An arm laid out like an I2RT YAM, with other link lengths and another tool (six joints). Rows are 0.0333 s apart.
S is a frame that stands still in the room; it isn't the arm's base.
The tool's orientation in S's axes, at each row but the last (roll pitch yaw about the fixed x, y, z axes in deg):
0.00 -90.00 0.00
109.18 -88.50 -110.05
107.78 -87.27 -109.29
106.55 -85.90 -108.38
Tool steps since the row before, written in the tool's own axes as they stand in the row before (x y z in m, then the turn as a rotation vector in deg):
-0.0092 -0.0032 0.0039 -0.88 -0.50 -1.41
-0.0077 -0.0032 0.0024 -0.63 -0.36 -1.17
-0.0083 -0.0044 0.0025 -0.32 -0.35 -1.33
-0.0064 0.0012 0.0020 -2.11 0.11 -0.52
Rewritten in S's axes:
-0.0039 -0.0032 -0.0092 1.41 -0.50 -0.88
-0.0024 -0.0030 -0.0078 1.17 -0.36 -0.63
-0.0025 -0.0040 -0.0085 1.33 -0.37 -0.32
-0.0018 0.0017 -0.0063 0.57 0.24 -2.09

